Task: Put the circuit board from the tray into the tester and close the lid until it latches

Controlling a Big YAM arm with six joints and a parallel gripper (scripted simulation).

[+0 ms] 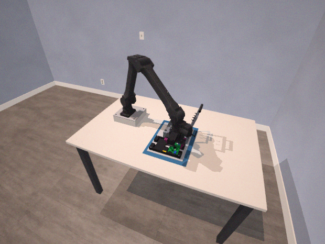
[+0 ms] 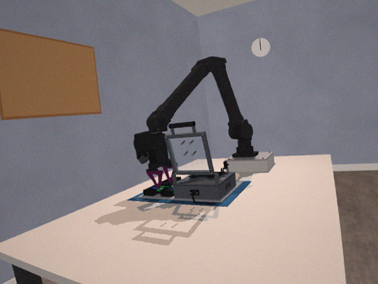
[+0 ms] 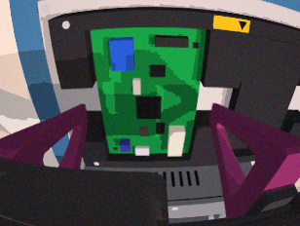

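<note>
The green circuit board lies 2 cm below my hand. From my hand the other things lie so: clear lid 7 cm ahead, 18 cm to the left, 14 cm above; then small latch hook 12 cm behind, 22 cm to the left, 5 cm above.
</note>
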